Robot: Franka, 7 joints.
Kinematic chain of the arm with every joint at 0, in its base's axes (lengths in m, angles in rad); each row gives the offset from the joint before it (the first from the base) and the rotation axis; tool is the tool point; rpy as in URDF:
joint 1: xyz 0 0 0.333 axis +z
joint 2: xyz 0 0 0 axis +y
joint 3: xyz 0 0 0.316 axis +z
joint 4: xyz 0.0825 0 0 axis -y
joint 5: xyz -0.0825 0 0.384 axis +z
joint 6: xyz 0 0 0 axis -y
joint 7: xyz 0.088 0 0 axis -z
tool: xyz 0 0 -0.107 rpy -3.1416 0 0
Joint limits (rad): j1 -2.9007..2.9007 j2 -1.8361..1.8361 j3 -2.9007..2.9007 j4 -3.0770..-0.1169 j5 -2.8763..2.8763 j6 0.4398..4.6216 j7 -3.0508..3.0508
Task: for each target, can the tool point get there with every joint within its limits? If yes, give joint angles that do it. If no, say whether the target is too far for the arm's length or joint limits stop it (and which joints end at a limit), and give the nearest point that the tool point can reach.
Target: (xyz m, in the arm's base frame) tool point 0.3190 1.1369 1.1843
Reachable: no: too far | nearest point 0.1880 0.6700 0.8347 | short by 0.598 m
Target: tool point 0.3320 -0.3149 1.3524
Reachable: no: too far | nearest point 0.2549 -0.2418 1.1157 | short by 0.259 m
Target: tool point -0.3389 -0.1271 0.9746
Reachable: yes | joints -1.8721 0.9660 -2.3315 -1.0868 -0.9681 1.4892 2.4668
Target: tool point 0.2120 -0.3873 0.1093
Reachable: yes | joints -2.1132 1.3429 0.9450 -1.8126 0.0453 1.0605 -0.0909
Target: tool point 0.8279 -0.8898 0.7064
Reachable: no: too far | nearest point 0.5586 -0.6004 0.5849 | short by 0.414 m
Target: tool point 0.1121 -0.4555 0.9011
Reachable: yes | joints -0.7502 0.8171 -2.2892 -1.0407 -0.4508 4.1998 -1.6208
